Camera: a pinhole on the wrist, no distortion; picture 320 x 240 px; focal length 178.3 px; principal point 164.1 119.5 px. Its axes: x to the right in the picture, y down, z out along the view. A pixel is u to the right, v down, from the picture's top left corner.
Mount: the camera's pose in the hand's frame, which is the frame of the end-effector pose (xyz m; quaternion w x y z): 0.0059 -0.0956 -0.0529 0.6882 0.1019 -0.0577 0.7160
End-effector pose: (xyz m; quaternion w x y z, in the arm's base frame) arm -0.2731 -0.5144 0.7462 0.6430 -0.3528 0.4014 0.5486
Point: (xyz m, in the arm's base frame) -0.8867 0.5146 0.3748
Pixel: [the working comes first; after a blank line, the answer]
In the camera's frame: 0.9806 -0.7130 0.5702

outside the picture
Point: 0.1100 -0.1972 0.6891
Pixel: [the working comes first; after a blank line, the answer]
In the camera's frame: -0.1542 -0.1764 0.4179

98 44
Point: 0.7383 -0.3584 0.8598
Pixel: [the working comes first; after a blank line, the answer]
In the camera's frame: -0.7768 0.0281 0.5605

outside the picture
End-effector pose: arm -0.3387 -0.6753 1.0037 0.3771 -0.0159 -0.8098 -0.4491
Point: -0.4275 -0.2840 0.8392
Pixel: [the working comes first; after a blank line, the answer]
In the camera's frame: 0.2801 0.1847 0.3833

294 205
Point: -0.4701 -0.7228 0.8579
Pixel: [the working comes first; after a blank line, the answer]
In the camera's frame: -0.0511 0.0003 0.1575

106 120
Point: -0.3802 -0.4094 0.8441
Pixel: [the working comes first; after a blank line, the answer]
In the camera's frame: 0.1996 0.1717 0.2768

293 230
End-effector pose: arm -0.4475 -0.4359 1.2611 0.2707 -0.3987 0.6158 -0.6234
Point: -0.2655 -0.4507 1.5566
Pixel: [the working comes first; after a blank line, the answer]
In the camera's frame: -0.1717 0.0638 0.2310

32 169
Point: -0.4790 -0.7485 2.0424
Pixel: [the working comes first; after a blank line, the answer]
In the camera's frame: -0.6028 -0.3593 0.3046

outside the picture
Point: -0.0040 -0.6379 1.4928
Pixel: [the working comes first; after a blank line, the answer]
In the camera's frame: -0.0591 0.0761 0.5387

145 145
